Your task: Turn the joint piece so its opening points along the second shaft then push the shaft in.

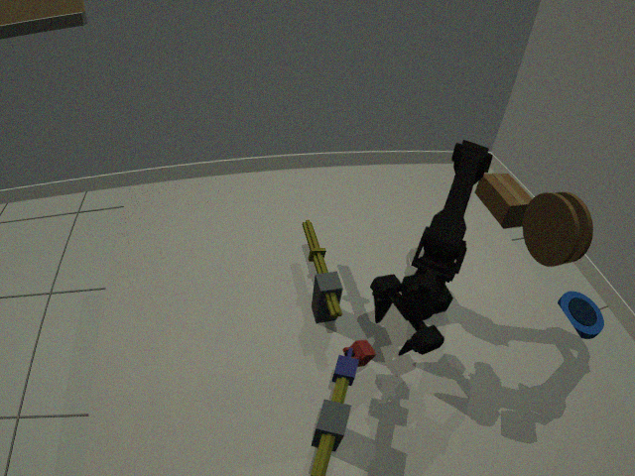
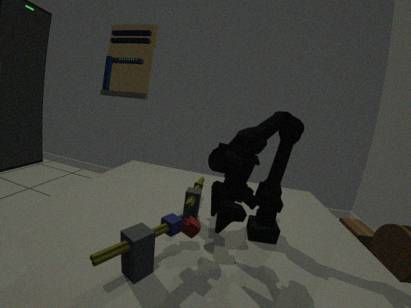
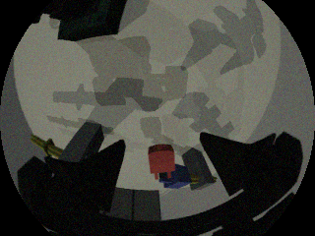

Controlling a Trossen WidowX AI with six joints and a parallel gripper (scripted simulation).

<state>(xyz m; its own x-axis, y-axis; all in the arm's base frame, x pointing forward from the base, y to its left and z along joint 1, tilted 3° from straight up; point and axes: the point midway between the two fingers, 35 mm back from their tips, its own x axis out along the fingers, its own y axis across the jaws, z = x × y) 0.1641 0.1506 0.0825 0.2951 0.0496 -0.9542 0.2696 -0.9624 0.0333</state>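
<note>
Right now my gripper tip is 70 mm short of the red joint piece, 20 mm to the right of it and 20 mm above it.
</note>
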